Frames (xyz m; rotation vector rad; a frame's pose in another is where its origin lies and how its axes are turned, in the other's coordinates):
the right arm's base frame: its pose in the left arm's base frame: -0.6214 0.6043 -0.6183 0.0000 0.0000 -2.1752
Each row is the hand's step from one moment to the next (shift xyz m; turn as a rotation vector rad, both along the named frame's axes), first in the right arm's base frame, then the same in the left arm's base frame.
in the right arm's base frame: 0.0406 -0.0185 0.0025 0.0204 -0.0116 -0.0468
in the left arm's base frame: -0.0383 -0.0229 0.0025 -0.0211 -0.0102 -0.0468
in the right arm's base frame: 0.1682 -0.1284 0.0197 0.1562 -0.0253 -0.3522
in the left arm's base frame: -0.2012 -0.0654 0.0197 -0.1096 -0.1142 -0.3522
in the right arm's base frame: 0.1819 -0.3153 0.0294 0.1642 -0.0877 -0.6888
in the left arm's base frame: -0.3628 0.0295 0.0294 -0.1655 -0.0853 -0.6888
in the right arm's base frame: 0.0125 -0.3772 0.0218 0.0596 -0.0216 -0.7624
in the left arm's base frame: -0.3175 0.2041 0.0218 -0.0516 -0.0368 -0.7624
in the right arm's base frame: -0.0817 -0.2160 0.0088 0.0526 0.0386 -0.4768
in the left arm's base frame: -0.1313 0.1900 0.0088 0.0019 -0.0652 -0.4768
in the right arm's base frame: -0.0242 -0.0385 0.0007 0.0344 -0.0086 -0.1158
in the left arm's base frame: -0.0179 0.0418 0.0007 -0.0266 -0.0234 -0.1158
